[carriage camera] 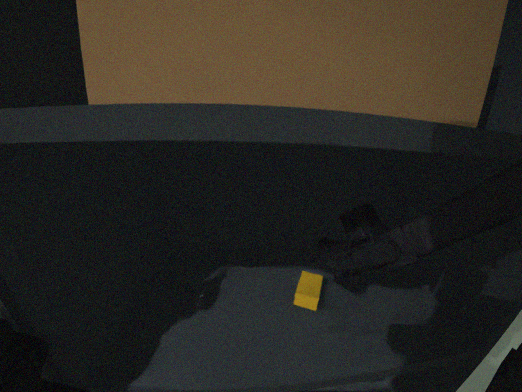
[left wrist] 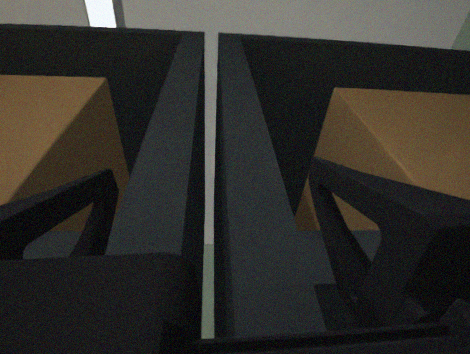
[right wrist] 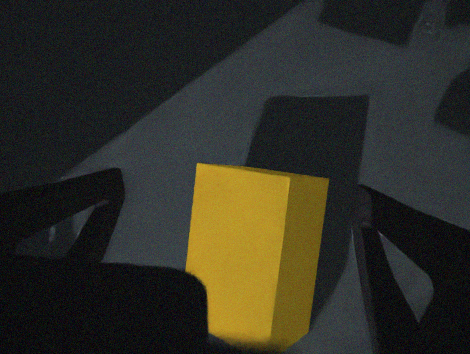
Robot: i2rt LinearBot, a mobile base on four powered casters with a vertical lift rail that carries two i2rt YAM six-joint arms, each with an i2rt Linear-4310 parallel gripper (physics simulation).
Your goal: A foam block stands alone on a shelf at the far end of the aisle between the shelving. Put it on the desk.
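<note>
The yellow foam block stands upright on a dark grey shelf board, low and right of centre in the carriage view. My right gripper is open. In the right wrist view the block shows between its two spread fingers, with a gap on each side; the gripper body hides part of the block's lower end. Whether the fingers reach down beside the block is unclear. My left gripper is open and empty, facing shelving away from the block. The desk does not show in these views.
A large brown box stands on the shelf above the block's level. In the left wrist view, brown boxes stand in two dark shelf units, whose side panels are divided by a narrow gap.
</note>
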